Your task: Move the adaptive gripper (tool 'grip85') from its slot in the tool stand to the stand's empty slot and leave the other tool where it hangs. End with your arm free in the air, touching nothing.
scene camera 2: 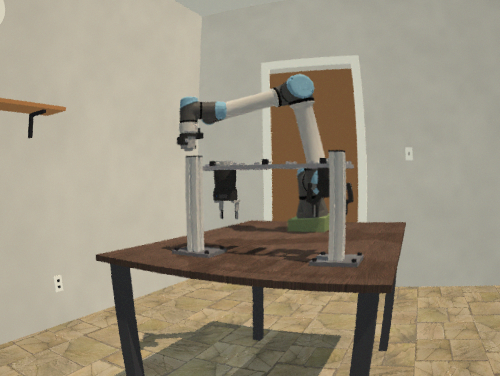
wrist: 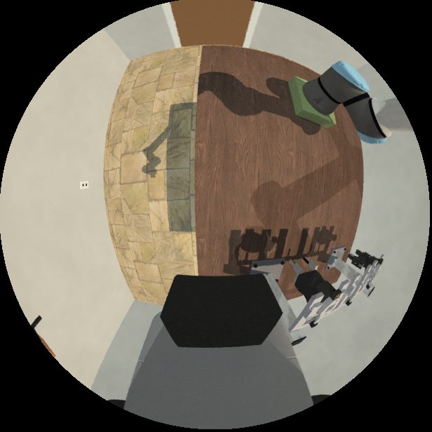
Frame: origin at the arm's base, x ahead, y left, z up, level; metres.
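Where they show: end effector, tool point: (scene camera 2: 188, 148); arm's base, origin of the base link: (scene camera 2: 312, 216).
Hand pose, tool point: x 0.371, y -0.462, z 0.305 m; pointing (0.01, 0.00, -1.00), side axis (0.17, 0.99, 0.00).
Each offset is from my tool point to the centre of the thing. "spot": to the spot under its first point. Level surfaces: height alone.
The adaptive gripper (scene camera 2: 324, 182) (wrist: 367, 259) is black and hangs in the stand's slot at the right in scene camera 2, partly hidden behind the right post. The other tool, the parallel gripper (scene camera 2: 225, 185) (wrist: 311, 284), hangs at the left end with its two thin fingers pointing down. The stand's rail {spot: 0.091 m down, 0.331 m ahead, 0.351 m left} (scene camera 2: 250, 166) carries both; its middle slot holds no tool. My arm's bare tool coupling (scene camera 2: 188, 145) points down above and beside the left post, apart from the stand. No gripper is mounted on my arm.
The left post {spot: 0.208 m down, 0.340 m ahead, 0.172 m left} (scene camera 2: 194, 205) and right post {spot: 0.215 m down, 0.418 m ahead, 0.618 m left} (scene camera 2: 338, 210) stand on the wooden table {0.368 m down} (scene camera 2: 240, 270) (wrist: 235, 165). My arm's green base (scene camera 2: 302, 224) (wrist: 300, 105) is behind the stand. A wall shelf (scene camera 2: 30, 106) is at the far left.
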